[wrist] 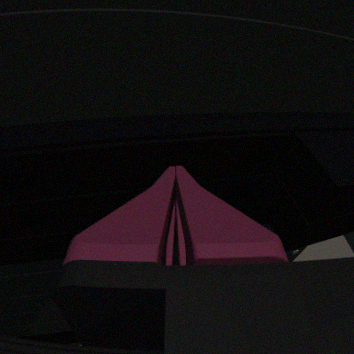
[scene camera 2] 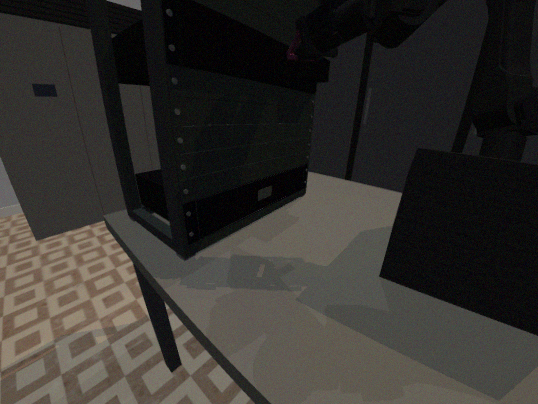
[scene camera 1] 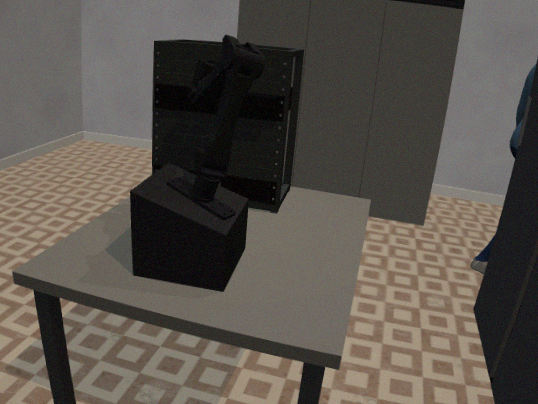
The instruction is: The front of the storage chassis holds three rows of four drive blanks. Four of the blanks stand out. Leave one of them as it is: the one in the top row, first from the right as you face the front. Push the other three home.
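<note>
The storage chassis is a very dark band across the rack. In the wrist view, a near-black face lies behind the fingers. Its rows and single drive blanks cannot be made out, so I cannot tell which stand out. My gripper is shut and empty, its magenta fingertips together. In scene camera 2 it is in front of the chassis, toward the right end of the band. Whether the tips touch a blank cannot be told.
The rack stands on the table. Dark panels sit above and below the chassis. The arm's black pedestal stands before the rack. Tall grey cabinets are behind.
</note>
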